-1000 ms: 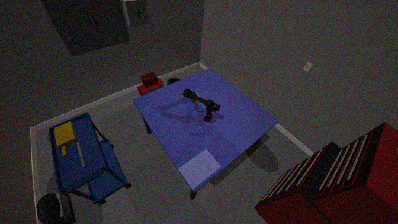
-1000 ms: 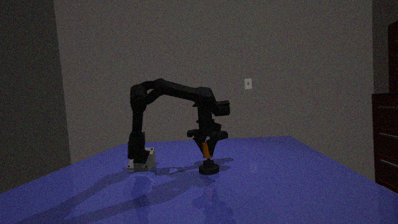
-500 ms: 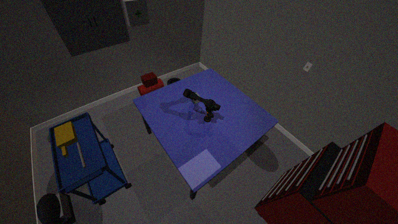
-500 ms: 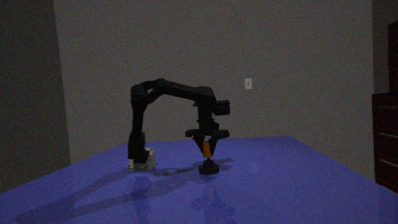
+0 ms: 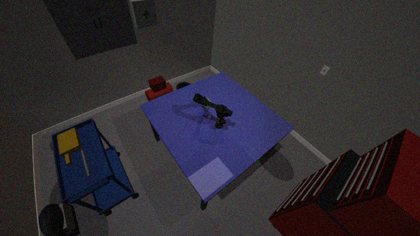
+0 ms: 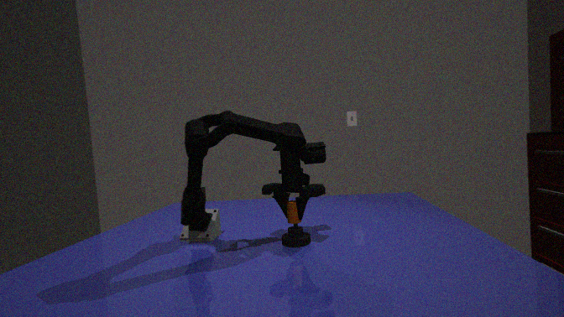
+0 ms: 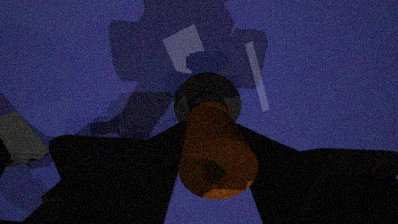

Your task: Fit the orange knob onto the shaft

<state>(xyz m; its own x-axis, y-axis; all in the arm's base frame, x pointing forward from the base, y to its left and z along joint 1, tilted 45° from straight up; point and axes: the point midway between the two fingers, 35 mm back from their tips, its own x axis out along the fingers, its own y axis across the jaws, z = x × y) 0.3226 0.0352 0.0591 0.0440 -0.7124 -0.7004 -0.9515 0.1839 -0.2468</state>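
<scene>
Now: the orange knob 20 mm above my gripper tip. From my gripper tip the other things lie so: dark round pedestal (40 mm below).
</scene>
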